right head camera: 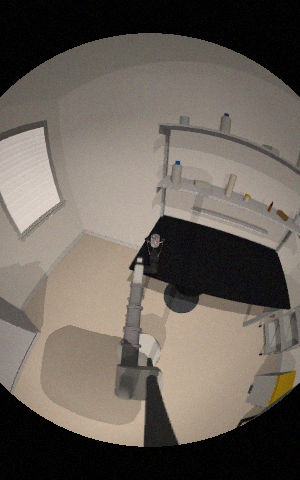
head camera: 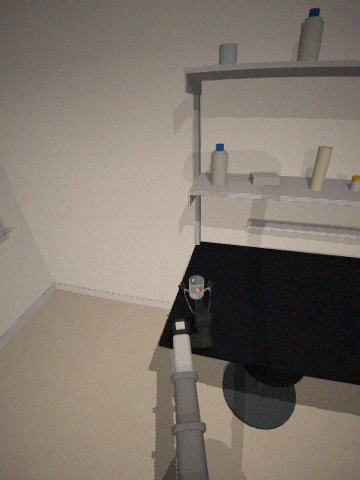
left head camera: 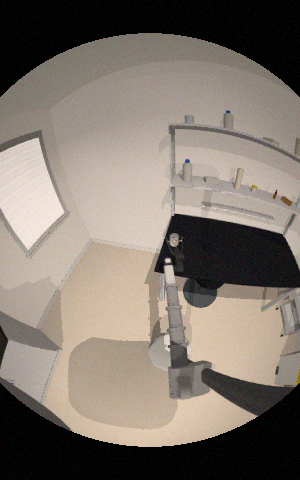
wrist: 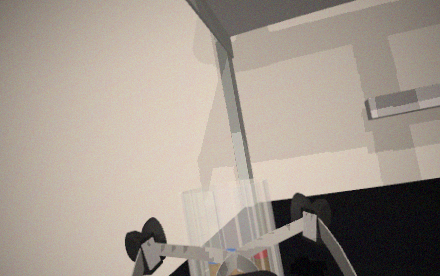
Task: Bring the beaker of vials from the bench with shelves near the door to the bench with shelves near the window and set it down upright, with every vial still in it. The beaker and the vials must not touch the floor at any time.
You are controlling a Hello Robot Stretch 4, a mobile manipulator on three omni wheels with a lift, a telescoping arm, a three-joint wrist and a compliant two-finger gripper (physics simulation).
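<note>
The clear beaker of vials (head camera: pixel 196 283) (left head camera: pixel 174 239) (right head camera: pixel 155 239) (wrist: pixel 227 210) stands upright at the left end of the black bench (head camera: pixel 280 310) (left head camera: pixel 235 255) (right head camera: pixel 225 265) (wrist: pixel 380 230). Vials with blue and red caps show low inside it in the wrist view; their lower parts are hidden. My gripper (head camera: pixel 196 287) (left head camera: pixel 174 241) (right head camera: pixel 155 242) (wrist: pixel 227 222) is open around the beaker, one fingertip on each side. In the wrist view a gap shows between each fingertip and the beaker wall.
Two shelves (head camera: pixel 240 192) (head camera: pixel 280 69) with bottles stand above the bench's back edge. A grey shelf post (head camera: pixel 197 220) (wrist: pixel 235 115) rises behind the beaker. A window (left head camera: pixel 32 190) (right head camera: pixel 30 175) is in the left wall. A dark round stool (head camera: pixel 260 400) stands under the bench's front edge.
</note>
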